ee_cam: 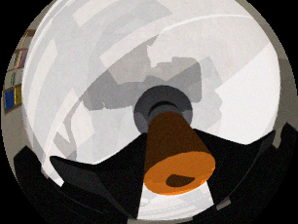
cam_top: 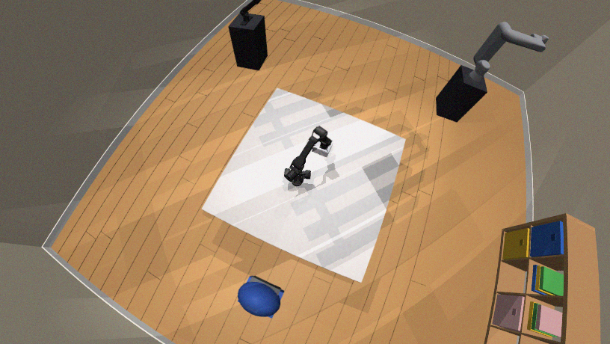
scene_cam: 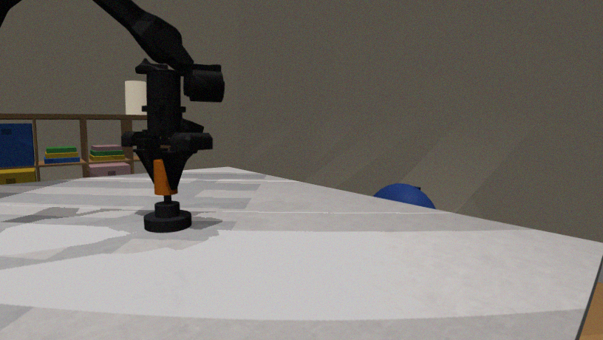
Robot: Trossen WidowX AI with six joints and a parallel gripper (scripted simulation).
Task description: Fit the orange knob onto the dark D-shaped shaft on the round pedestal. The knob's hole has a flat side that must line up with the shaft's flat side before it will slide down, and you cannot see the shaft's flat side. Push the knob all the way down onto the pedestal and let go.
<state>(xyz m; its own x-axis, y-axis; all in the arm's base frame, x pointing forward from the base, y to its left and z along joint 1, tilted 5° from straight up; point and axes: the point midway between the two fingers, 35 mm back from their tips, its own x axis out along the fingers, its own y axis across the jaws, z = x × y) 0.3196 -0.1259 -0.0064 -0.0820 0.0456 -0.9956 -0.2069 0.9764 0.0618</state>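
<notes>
My gripper tip is 20 mm below the orange knob. Also, from my gripper tip: dark pedestal 40 mm below.
</notes>
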